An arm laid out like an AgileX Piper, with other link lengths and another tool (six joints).
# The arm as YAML. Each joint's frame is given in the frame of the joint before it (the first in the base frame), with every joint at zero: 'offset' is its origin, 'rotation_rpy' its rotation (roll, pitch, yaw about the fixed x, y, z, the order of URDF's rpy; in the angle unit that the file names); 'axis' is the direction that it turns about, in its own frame. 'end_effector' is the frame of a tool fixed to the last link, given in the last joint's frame.
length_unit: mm
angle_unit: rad
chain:
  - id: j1
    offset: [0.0, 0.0, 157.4]
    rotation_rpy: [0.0, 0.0, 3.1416]
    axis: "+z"
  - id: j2
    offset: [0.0, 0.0, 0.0]
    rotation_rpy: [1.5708, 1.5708, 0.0]
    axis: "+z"
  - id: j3
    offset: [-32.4, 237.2, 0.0]
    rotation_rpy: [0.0, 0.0, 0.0]
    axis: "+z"
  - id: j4
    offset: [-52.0, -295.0, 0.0]
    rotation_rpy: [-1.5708, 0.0, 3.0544]
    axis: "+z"
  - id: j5
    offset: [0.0, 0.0, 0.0]
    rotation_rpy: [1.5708, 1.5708, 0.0]
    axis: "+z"
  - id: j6
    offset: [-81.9, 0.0, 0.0]
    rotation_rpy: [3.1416, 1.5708, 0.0]
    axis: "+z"
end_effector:
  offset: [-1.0, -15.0, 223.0]
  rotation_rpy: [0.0, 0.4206, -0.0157]
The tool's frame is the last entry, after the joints.
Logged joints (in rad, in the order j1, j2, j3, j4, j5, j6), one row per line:
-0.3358, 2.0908, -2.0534, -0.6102, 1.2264, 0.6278
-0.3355, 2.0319, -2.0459, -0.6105, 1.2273, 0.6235
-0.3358, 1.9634, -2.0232, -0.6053, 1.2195, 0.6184
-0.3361, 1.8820, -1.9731, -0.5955, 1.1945, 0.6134
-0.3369, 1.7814, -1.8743, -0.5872, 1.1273, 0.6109
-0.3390, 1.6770, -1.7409, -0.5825, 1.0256, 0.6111
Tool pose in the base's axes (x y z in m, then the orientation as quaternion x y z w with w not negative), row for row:
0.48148, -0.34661, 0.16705, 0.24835, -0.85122, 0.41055, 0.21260
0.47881, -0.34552, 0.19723, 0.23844, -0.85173, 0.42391, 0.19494
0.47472, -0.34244, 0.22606, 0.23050, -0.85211, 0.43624, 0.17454
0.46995, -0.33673, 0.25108, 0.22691, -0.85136, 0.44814, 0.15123
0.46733, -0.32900, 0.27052, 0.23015, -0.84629, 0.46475, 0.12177
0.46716, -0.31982, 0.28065, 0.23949, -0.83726, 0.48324, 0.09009
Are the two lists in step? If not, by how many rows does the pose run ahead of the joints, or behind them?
They are in step.
